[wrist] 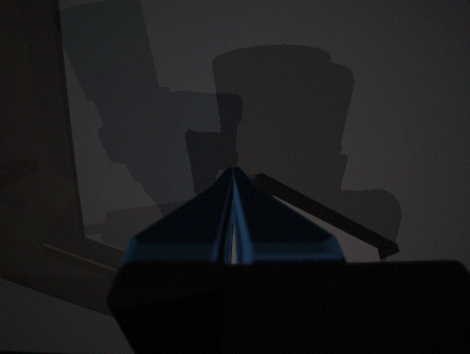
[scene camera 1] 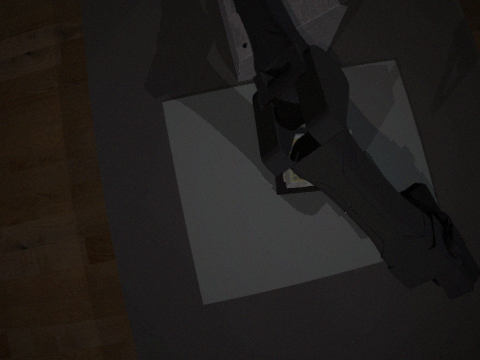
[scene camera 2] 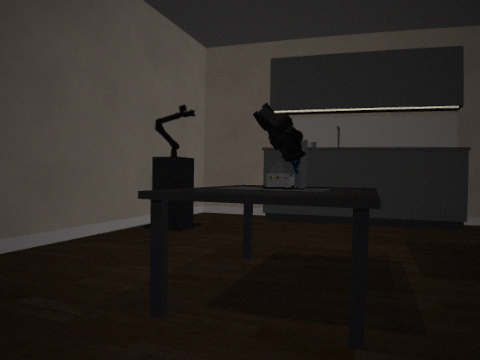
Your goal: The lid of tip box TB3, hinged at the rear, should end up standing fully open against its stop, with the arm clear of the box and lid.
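Frame: origin at the arm's base, x up, y back, z right, level; metres.
Seen in the pictures: gripper, fingertip midpoint: (wrist: 233,178) (scene camera 2: 296,174).
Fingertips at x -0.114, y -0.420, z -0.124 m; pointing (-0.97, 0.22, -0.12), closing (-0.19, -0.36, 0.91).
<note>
Offsets run from my fingertips to a thing's middle. "pt": to the spot under its first point. Level surfaces: height alone.
A tip box, pale and small @(dx -0.033, dy +0.115, dz +0.105 m) (scene camera 1: 298,181) (scene camera 2: 279,180), stands on the light mat @(dx -0.072 m) (scene camera 1: 215,240); the arm hides most of it in scene camera 1. In scene camera 2 a faint, see-through slanted shape rises above the box and may be its lid; its angle and whether it rests on a stop cannot be told. No label TB3 is readable. My gripper (scene camera 2: 296,173) (wrist: 233,178) is shut and empty, its blue fingertips pointing down near the right end of the box in scene camera 2. Contact with the lid cannot be made out. A dark edge @(pt dx -0.064, dy +0.064, dz +0.100 m) (wrist: 325,215) shows beside the fingers in the wrist view.
A grey device (scene camera 1: 240,65) stands behind the mat. A pale upright block (scene camera 2: 302,175) shows close to the right of the fingertips. The dark table (scene camera 1: 150,320) (scene camera 2: 210,196) surrounds the mat. A second arm (scene camera 2: 167,135) stands on a far pedestal (scene camera 2: 172,190).
</note>
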